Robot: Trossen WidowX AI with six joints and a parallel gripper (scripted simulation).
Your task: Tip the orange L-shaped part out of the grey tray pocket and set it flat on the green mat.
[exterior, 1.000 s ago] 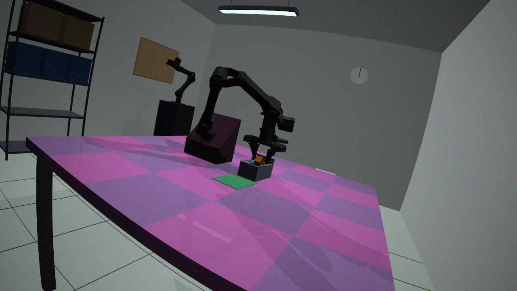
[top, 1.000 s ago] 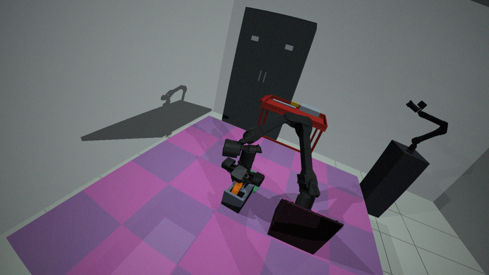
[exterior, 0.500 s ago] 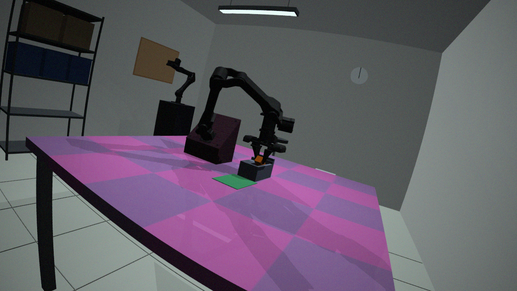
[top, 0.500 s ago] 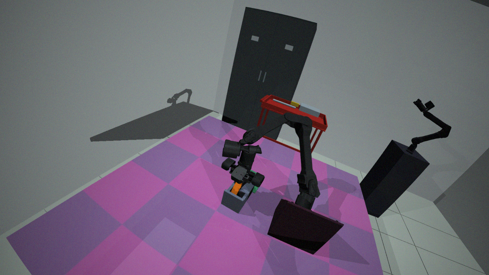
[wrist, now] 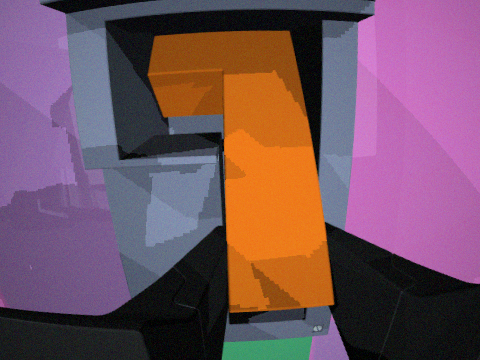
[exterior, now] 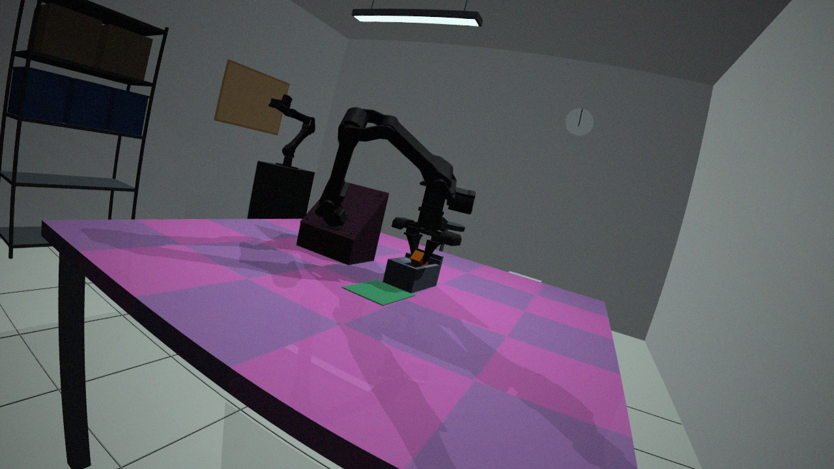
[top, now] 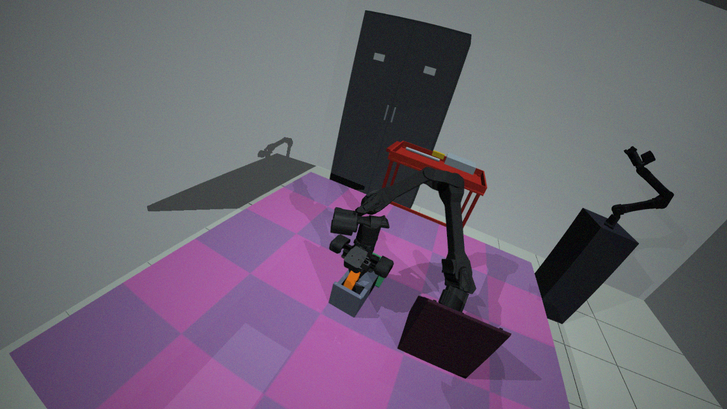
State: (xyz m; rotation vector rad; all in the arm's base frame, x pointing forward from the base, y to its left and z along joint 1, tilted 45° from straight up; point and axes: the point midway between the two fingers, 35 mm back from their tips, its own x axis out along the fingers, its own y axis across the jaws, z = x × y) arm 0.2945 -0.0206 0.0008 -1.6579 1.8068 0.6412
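Now: gripper tip 3 cm past the green mat, 14 cm to the left of it and 8 cm above it. Round my gripper tip: orange L-shaped part (1 cm behind, 4 cm to the left, 3 cm below).
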